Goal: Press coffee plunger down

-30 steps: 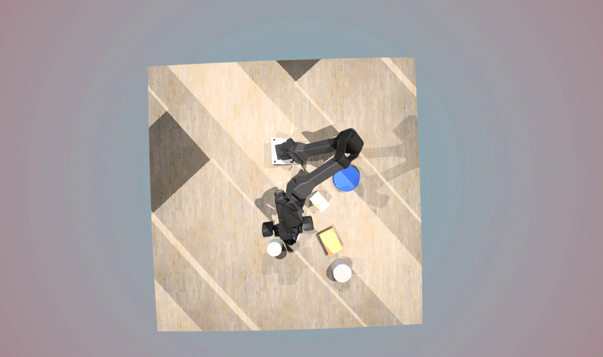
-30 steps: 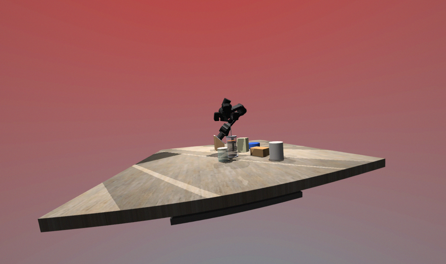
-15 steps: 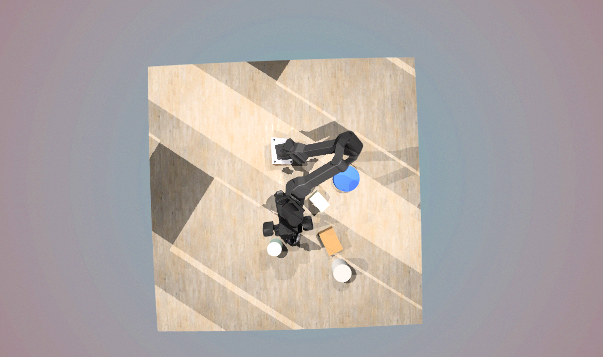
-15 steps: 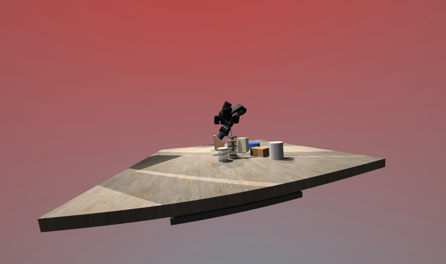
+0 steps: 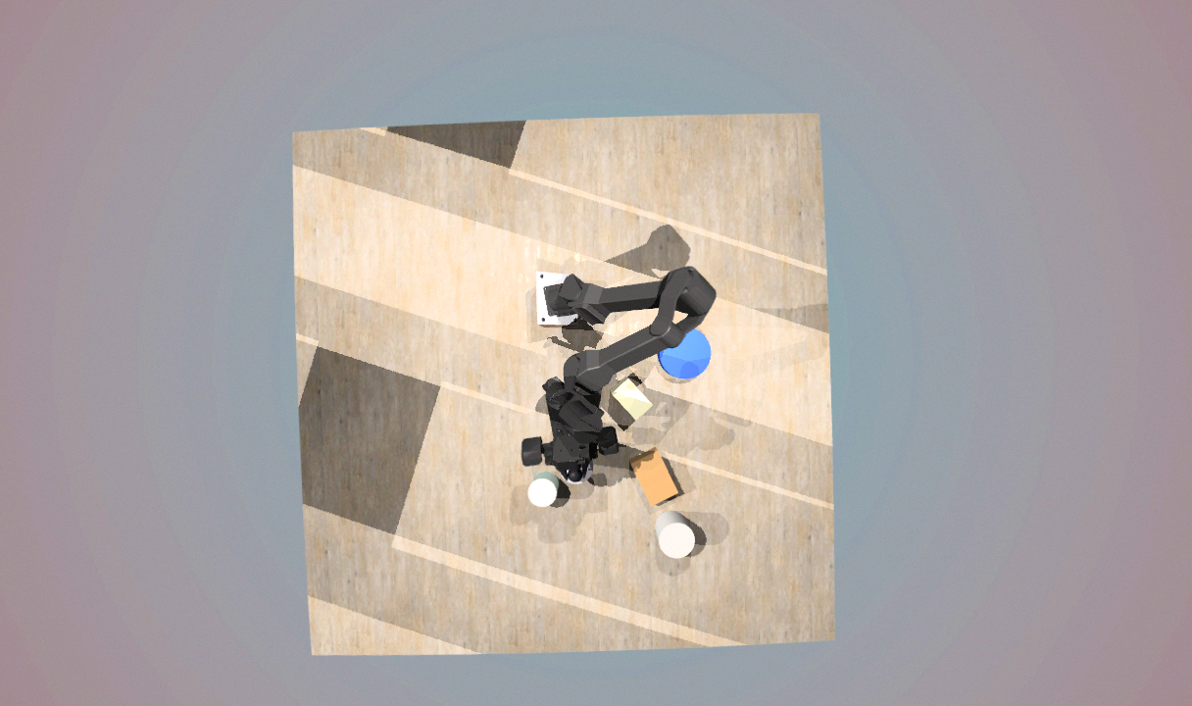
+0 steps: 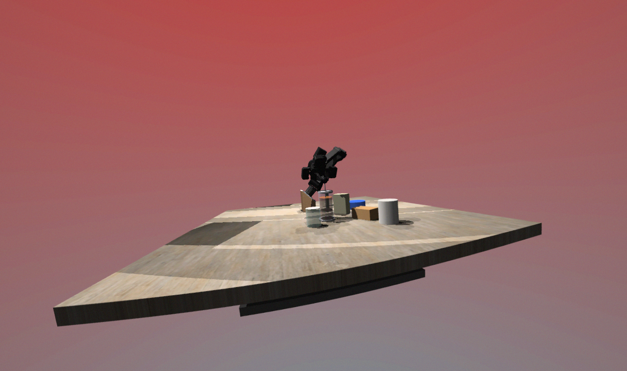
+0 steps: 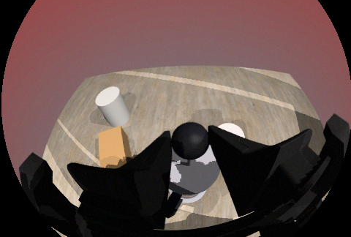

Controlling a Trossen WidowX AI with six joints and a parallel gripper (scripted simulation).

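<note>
The coffee press is 10 cm below my gripper tip, 3 cm behind it and 1 cm to the left of it. Also, from my gripper tip: pale cup (16 cm below, 9 cm to the right, 5 cm ahead); then cream box (15 cm to the left, 14 cm below, 13 cm behind); then orange box (17 cm to the left, 17 cm below, 7 cm ahead).
</note>
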